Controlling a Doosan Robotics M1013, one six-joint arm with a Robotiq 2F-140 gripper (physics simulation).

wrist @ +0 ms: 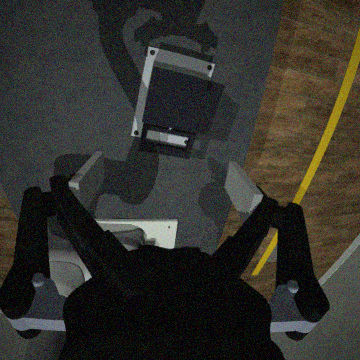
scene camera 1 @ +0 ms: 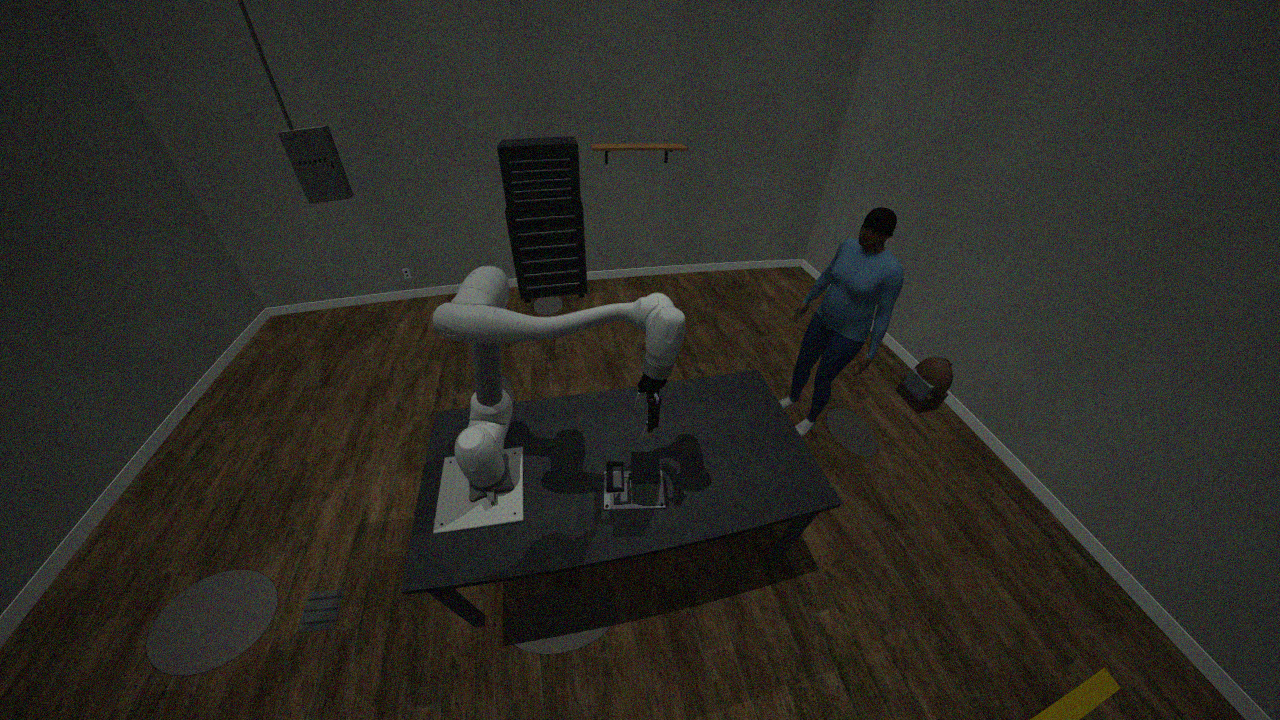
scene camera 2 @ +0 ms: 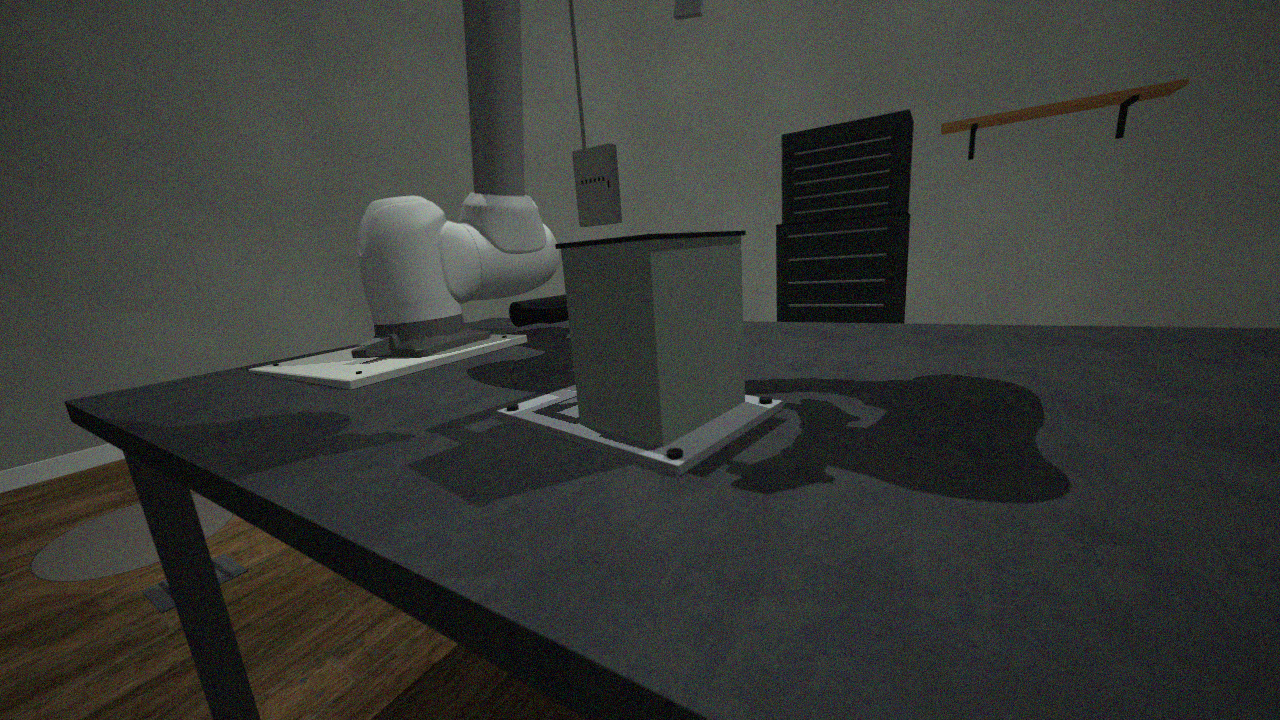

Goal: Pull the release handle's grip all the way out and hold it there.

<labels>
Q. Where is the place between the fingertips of my gripper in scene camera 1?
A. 642,421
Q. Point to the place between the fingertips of my gripper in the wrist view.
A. At 165,169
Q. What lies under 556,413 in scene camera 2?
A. A light base plate.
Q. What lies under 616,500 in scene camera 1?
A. A light base plate.
</labels>
